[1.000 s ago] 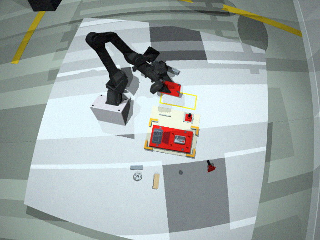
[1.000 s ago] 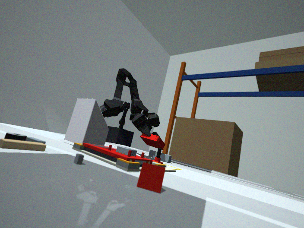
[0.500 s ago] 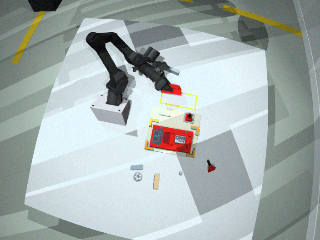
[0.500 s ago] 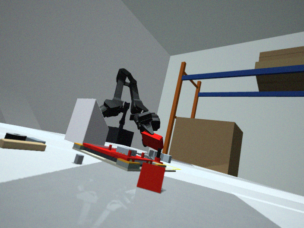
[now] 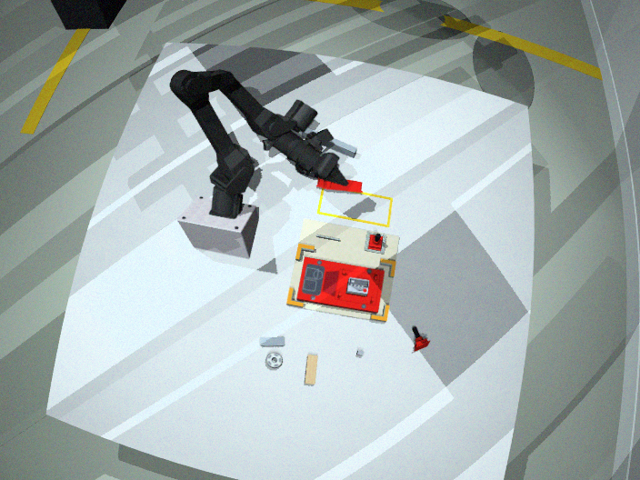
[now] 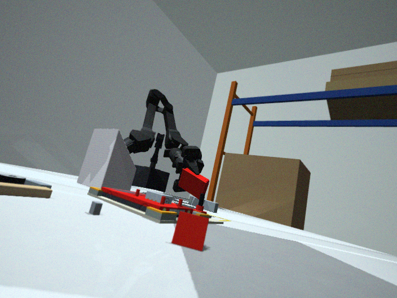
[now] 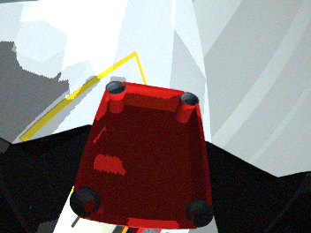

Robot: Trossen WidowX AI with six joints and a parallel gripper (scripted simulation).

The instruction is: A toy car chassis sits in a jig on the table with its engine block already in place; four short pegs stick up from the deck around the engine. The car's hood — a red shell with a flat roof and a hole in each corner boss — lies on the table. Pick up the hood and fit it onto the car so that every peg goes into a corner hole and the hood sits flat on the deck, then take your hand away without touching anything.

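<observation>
Now: gripper tip 1 cm to the left of the red hood. Round my gripper tip: wooden block: 1 cm ahead, 46 cm to the right, 8 cm below; grey engine block: 8 cm ahead, 23 cm to the right, 6 cm below.
</observation>
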